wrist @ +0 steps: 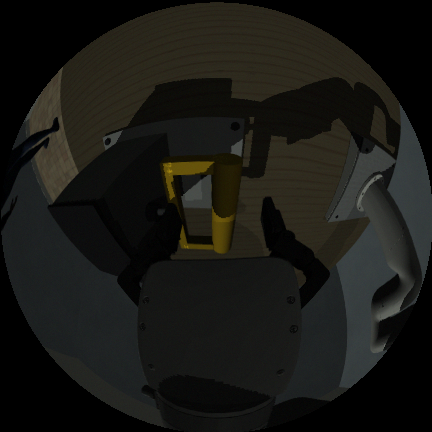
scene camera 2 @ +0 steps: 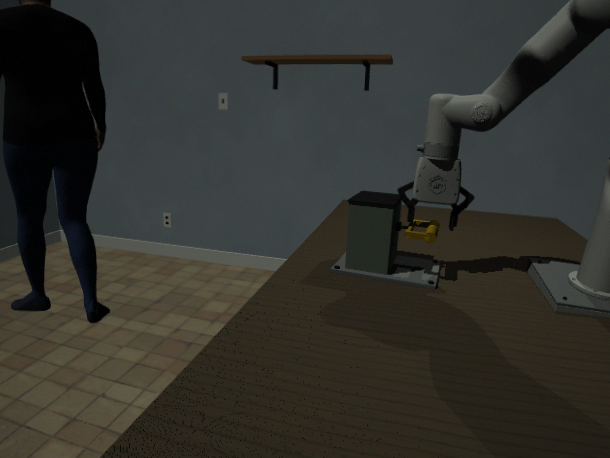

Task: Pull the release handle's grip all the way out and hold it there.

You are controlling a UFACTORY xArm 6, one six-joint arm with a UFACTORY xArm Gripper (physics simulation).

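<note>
The release handle's yellow grip (scene camera 2: 431,231) (wrist: 225,205) is a D-shaped frame with a round bar on its outer side. It sits at the right side of a grey-green box (scene camera 2: 371,235) with a dark top, joined to it by a short dark rod. My gripper (scene camera 2: 432,224) (wrist: 219,209) points down and is wide open and empty. Its fingertips are at about the grip's height in the scene view, one finger near the box and over the frame's inner side, the other out beyond the round bar. Whether the near finger touches the frame is hard to tell.
The box stands on a grey base plate (scene camera 2: 414,277) (wrist: 195,125) bolted to the wooden table (scene camera 2: 300,360). The arm's own base plate (scene camera 2: 550,292) (wrist: 345,185) lies to the right. A person (scene camera 2: 55,125) stands on the floor at the left. A shelf (scene camera 2: 320,59) hangs on the wall.
</note>
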